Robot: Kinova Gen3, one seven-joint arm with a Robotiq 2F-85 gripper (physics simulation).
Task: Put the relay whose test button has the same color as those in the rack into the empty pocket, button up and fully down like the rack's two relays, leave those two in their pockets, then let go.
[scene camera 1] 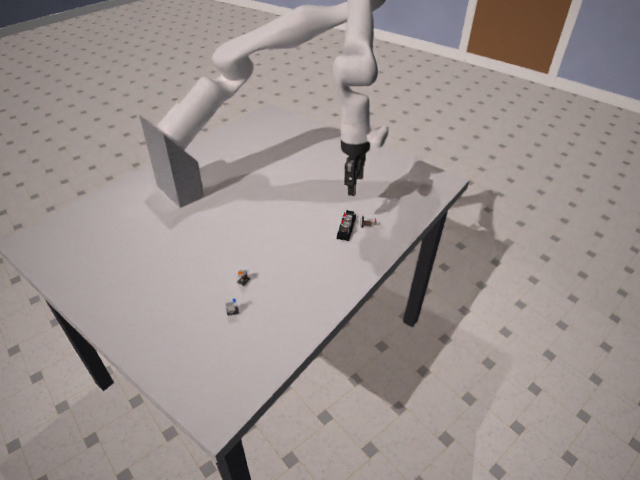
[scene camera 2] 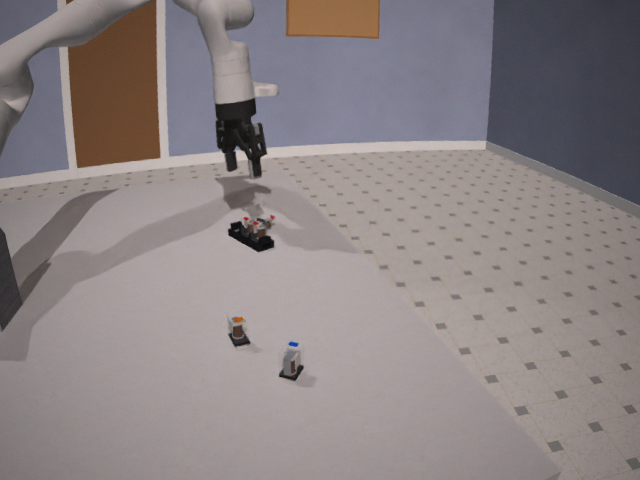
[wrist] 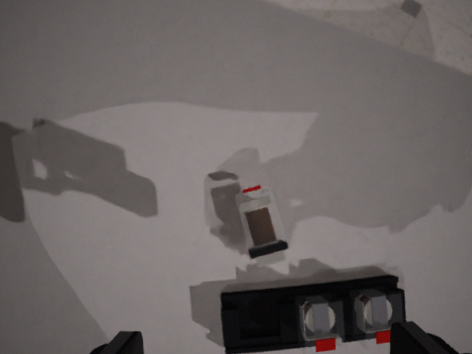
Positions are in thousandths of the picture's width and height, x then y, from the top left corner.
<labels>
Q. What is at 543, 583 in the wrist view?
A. A red-button relay.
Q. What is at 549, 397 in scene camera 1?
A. The gripper.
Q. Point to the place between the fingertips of the gripper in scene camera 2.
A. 380, 364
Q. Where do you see a red-button relay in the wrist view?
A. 793, 871
</labels>
